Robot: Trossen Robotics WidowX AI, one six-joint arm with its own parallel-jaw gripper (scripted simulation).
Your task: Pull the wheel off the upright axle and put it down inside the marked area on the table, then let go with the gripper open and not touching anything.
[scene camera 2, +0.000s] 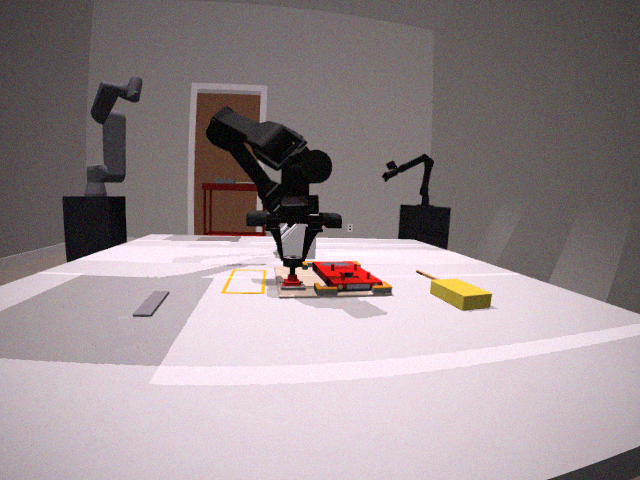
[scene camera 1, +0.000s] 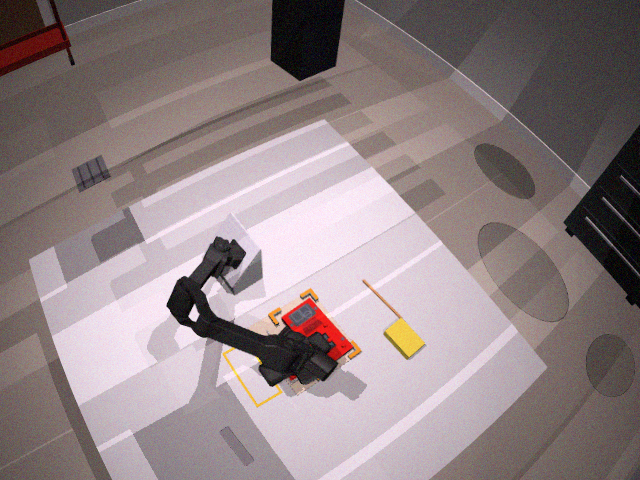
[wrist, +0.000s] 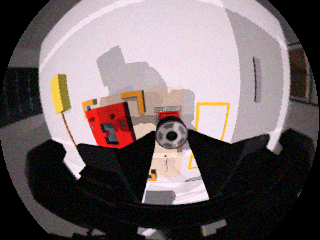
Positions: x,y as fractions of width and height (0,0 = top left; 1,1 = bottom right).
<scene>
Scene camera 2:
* gripper: 0.46,0.54
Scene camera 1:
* gripper: 0.46,0.77
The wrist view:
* gripper: 0.54,0.56
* wheel: 0.54,0.51
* red block assembly: 0.35,0.53
</scene>
